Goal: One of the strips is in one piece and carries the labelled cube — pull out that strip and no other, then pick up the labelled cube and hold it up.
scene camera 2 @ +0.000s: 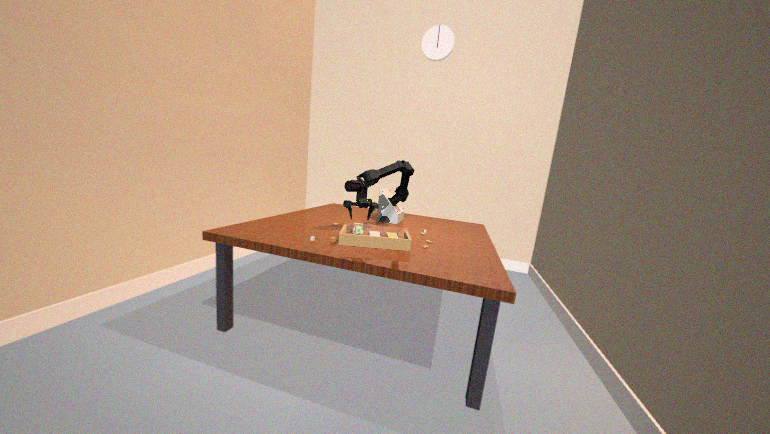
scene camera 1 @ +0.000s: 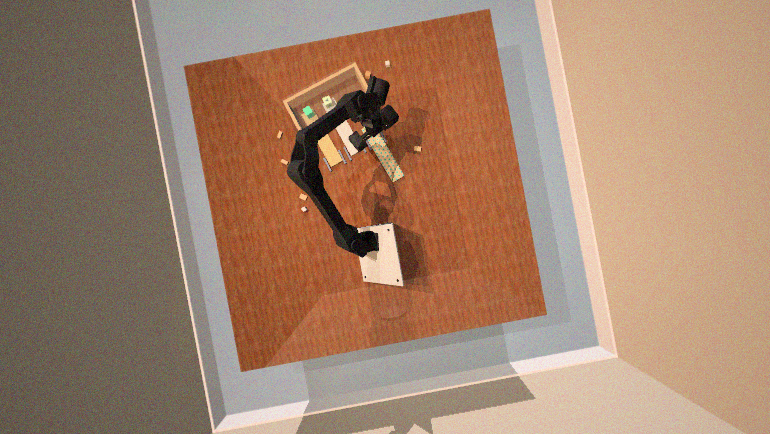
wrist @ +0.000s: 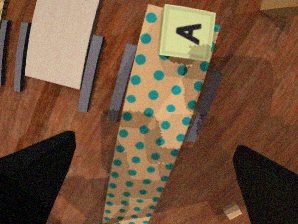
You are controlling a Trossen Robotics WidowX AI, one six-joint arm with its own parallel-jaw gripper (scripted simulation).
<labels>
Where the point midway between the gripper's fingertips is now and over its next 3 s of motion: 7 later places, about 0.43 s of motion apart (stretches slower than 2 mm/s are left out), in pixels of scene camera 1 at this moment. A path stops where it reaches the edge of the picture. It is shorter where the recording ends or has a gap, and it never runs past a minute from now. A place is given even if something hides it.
My gripper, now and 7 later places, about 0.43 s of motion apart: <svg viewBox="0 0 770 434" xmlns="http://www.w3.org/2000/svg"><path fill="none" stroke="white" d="M374 136L369 125L367 123L367 124L368 127L368 127L368 130L368 136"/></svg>
</labels>
